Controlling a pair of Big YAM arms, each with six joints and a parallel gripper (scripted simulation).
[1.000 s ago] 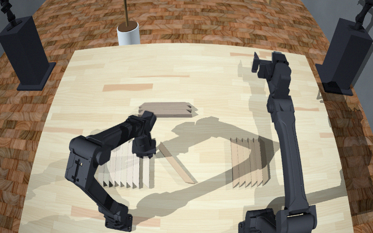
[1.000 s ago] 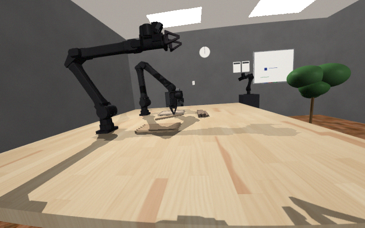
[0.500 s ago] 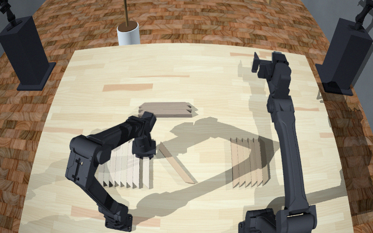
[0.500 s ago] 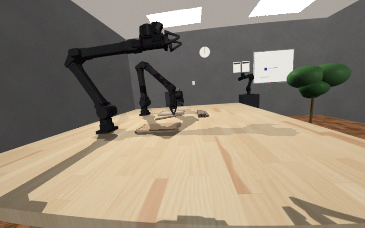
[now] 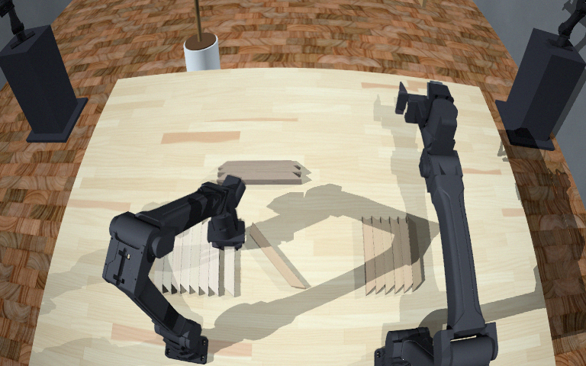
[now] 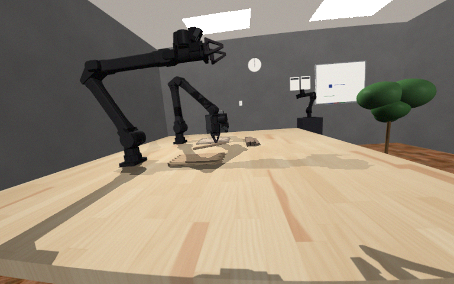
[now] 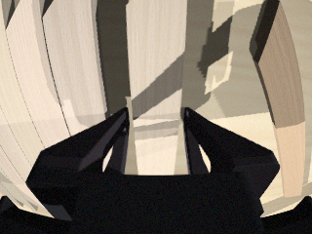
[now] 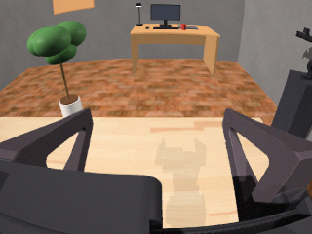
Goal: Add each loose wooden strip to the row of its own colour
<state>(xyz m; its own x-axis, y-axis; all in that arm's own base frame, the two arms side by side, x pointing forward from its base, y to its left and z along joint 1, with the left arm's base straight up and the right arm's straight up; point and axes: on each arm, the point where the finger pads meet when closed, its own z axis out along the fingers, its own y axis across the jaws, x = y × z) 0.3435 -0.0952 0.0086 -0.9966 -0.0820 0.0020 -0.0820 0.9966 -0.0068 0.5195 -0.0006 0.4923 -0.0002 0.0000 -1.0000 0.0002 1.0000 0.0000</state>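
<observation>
Now: right hand 19 cm past the tan strip, 33 cm to the right of it and 49 cm above it.
</observation>
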